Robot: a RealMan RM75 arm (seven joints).
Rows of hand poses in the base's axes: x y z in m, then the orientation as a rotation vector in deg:
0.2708 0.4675 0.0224 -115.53 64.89 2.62
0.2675 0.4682 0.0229 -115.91 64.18 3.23
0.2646 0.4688 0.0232 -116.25 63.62 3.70
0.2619 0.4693 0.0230 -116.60 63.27 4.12
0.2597 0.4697 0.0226 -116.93 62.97 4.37
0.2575 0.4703 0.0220 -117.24 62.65 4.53
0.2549 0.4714 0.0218 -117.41 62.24 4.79
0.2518 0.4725 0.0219 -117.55 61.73 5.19
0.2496 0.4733 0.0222 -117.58 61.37 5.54
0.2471 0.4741 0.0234 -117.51 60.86 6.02
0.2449 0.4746 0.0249 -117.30 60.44 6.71
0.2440 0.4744 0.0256 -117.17 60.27 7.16
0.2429 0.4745 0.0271 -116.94 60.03 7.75
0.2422 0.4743 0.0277 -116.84 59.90 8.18
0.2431 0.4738 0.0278 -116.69 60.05 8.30
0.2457 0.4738 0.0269 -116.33 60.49 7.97
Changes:
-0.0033 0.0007 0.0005 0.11 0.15 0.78
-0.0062 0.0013 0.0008 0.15 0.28 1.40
-0.0089 0.0018 0.0006 0.10 0.48 1.88
-0.0111 0.0022 0.0002 0.00 0.59 2.27
-0.0133 0.0028 -0.0004 -0.12 0.63 2.63
-0.0159 0.0039 -0.0006 -0.05 0.65 3.03
-0.0190 0.0050 -0.0005 0.11 0.70 3.53
-0.0212 0.0058 -0.0002 0.30 0.77 3.88
-0.0237 0.0066 0.0010 0.67 0.82 4.33
-0.0259 0.0071 0.0025 1.19 1.01 4.74
-0.0268 0.0069 0.0032 1.50 1.18 4.95
-0.0279 0.0070 0.0047 1.95 1.39 5.21
-0.0286 0.0068 0.0053 2.21 1.59 5.40
-0.0277 0.0063 0.0054 2.34 1.69 5.29
-0.0251 0.0063 0.0045 2.41 1.58 4.77

